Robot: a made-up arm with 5 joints.
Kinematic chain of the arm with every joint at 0, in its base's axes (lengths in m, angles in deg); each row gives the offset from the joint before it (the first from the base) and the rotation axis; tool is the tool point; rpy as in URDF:
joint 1: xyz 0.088 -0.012 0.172 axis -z
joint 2: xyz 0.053 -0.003 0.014 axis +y
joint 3: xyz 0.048 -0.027 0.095 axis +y
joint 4: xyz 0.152 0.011 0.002 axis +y
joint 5: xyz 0.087 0.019 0 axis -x
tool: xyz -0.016 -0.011 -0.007 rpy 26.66 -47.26 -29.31
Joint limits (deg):
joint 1: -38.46..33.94
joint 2: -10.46..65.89
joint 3: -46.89..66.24
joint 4: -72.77..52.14
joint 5: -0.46..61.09
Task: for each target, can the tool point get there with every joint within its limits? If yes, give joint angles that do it. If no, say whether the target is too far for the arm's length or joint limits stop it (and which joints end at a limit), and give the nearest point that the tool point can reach.
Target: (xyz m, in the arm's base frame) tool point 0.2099 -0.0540 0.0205
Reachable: yes | joints 13.41 38.05 46.08 41.43 47.17
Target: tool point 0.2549 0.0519 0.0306
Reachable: yes | joints -24.65 26.13 54.31 -5.97 4.77
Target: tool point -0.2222 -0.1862 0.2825
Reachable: no: joint limits stop it (at a limit: joint 2, joint 3, joint 4, joint 5) | nearest point 0.0742 -0.0198 0.0793 | short by 0.396 m
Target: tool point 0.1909 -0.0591 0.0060
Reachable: yes | joints 18.01 41.69 56.72 7.87 35.03
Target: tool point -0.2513 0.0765 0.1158
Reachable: no: joint limits stop it (at a limit: joint 1, joint 2, joint 3, joint 4) | nearest point 0.0710 -0.0161 0.0744 | short by 0.338 m
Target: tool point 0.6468 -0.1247 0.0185
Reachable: no: too far | nearest point 0.4479 -0.0846 0.0988 | short by 0.218 m
